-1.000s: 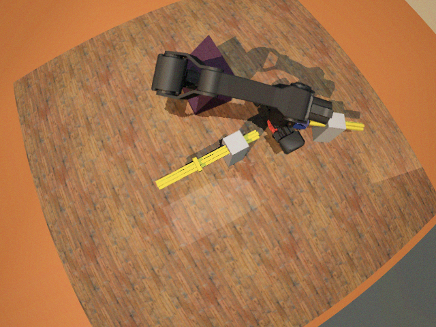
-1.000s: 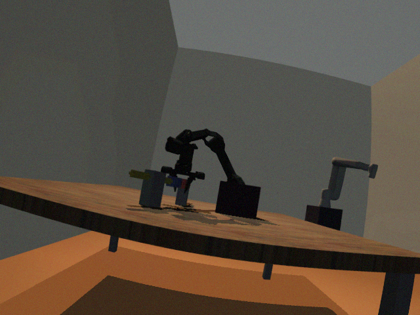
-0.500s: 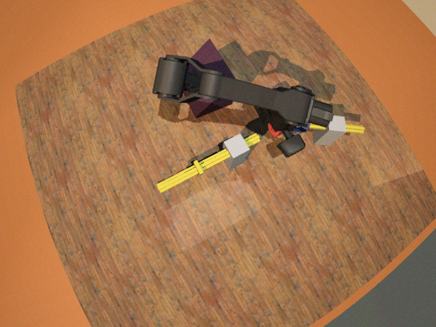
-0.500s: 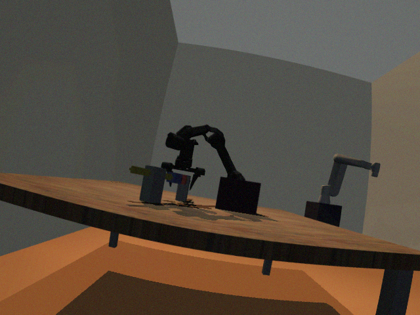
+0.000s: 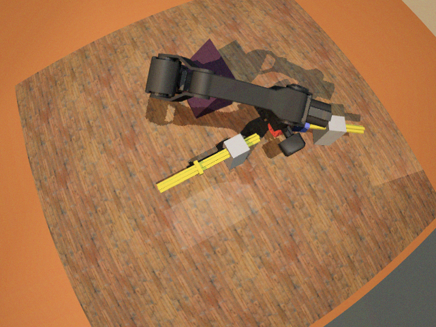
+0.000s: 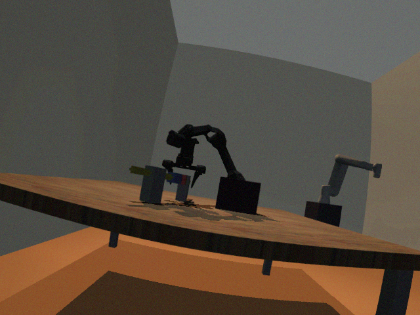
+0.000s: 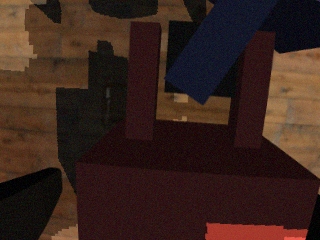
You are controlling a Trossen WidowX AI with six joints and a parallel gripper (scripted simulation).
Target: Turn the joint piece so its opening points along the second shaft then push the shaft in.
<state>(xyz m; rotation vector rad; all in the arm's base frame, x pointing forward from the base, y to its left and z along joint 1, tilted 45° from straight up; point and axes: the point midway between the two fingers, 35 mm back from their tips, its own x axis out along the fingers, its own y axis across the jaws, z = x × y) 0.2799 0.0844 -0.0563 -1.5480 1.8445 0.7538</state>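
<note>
The red joint piece is 3 cm above my gripper tip and 1 cm to the left of it.
</note>
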